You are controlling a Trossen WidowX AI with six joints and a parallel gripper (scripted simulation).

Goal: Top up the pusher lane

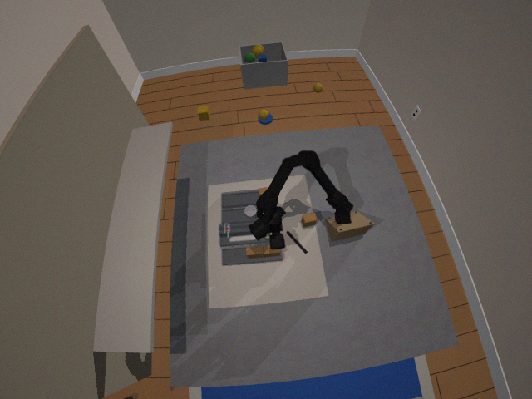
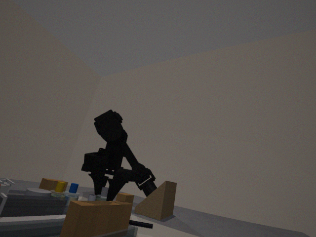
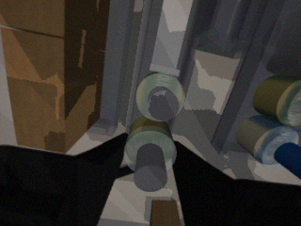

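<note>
Right now the black rod is 100 mm behind my gripper tip, 50 mm below it and 30 mm to the left of it. From my gripper tip the other things lie so: red mark 230 mm ahead, 20 mm to the right, 20 mm above; then lane rack 160 mm ahead, 30 mm below, 10 mm to the right.
</note>
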